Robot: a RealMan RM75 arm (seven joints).
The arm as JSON. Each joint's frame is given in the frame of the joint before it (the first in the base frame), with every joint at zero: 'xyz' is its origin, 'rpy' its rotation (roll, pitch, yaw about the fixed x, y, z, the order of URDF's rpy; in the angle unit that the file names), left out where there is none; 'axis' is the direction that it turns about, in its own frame. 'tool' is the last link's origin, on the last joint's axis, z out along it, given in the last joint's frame.
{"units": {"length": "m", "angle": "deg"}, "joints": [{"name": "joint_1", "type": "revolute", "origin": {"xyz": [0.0, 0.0, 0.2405]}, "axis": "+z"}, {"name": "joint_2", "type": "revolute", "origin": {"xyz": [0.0, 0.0, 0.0], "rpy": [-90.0, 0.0, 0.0]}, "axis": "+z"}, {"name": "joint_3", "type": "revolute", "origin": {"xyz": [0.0, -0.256, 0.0], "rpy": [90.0, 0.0, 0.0]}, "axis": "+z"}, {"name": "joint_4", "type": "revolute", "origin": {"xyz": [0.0, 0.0, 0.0], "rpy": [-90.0, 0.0, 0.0]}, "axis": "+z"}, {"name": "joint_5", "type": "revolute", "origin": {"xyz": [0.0, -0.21, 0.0], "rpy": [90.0, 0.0, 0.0]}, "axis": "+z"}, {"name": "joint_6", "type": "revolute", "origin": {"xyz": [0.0, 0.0, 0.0], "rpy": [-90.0, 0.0, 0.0]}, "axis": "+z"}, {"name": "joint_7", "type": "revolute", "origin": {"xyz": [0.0, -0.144, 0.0], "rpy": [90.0, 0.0, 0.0]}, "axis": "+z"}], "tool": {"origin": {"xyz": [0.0, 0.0, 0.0]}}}
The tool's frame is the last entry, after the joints.
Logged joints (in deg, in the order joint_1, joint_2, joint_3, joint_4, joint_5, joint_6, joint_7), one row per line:
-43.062, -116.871, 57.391, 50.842, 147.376, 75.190, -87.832
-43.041, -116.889, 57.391, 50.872, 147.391, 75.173, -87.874
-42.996, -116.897, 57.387, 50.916, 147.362, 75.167, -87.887
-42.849, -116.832, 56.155, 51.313, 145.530, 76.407, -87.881
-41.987, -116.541, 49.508, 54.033, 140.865, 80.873, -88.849
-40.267, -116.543, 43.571, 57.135, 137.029, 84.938, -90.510
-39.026, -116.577, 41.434, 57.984, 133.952, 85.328, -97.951
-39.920, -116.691, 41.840, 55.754, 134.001, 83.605, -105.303
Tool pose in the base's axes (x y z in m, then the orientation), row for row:
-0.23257, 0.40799, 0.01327, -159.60, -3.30, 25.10
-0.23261, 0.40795, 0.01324, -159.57, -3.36, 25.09
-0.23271, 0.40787, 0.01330, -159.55, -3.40, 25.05
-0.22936, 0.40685, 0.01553, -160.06, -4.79, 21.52
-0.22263, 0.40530, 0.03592, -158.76, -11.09, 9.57
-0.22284, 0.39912, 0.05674, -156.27, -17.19, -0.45
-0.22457, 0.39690, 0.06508, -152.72, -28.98, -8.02
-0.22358, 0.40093, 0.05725, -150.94, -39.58, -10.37
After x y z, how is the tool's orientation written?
As a rotation vector, in degrees.
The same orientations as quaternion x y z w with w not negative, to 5 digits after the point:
-0.97494, -0.02016, 0.15333, 0.15992
-0.97490, -0.02053, 0.15329, 0.16018
-0.97489, -0.02077, 0.15306, 0.16040
-0.97786, -0.02926, 0.13147, 0.16013
-0.97978, -0.06844, 0.05906, 0.17851
-0.97441, -0.10719, -0.00281, 0.19754
-0.95910, -0.18200, -0.05037, 0.21088
-0.94475, -0.24774, -0.06491, 0.20460

